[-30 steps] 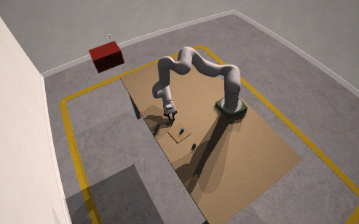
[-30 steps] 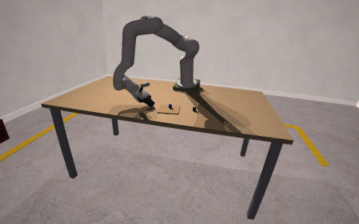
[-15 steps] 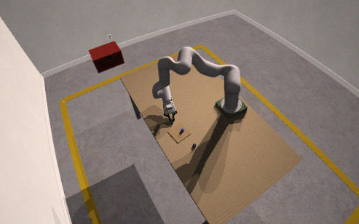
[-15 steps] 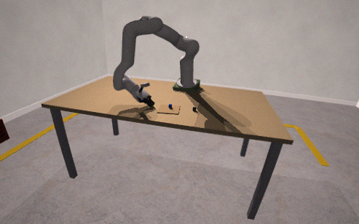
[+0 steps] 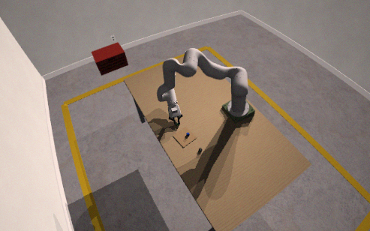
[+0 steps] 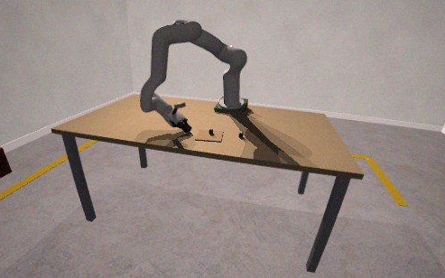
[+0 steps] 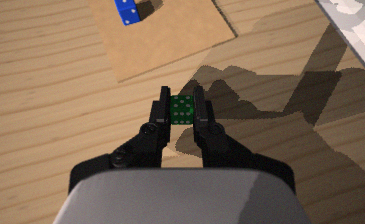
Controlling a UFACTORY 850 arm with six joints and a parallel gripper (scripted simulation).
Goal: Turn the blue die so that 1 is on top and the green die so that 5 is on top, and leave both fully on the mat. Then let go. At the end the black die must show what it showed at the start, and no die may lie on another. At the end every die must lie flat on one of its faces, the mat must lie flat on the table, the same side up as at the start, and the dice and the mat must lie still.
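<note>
My hand is 140 mm to the right of the mat, 20 mm above it and 10 mm past it. From my hand the other things lie so: black die: 300 mm to the left, 60 mm behind, 10 mm below; green die: 10 mm to the left, 10 mm below; blue die: 130 mm to the left, 40 mm behind, 10 mm below.
</note>
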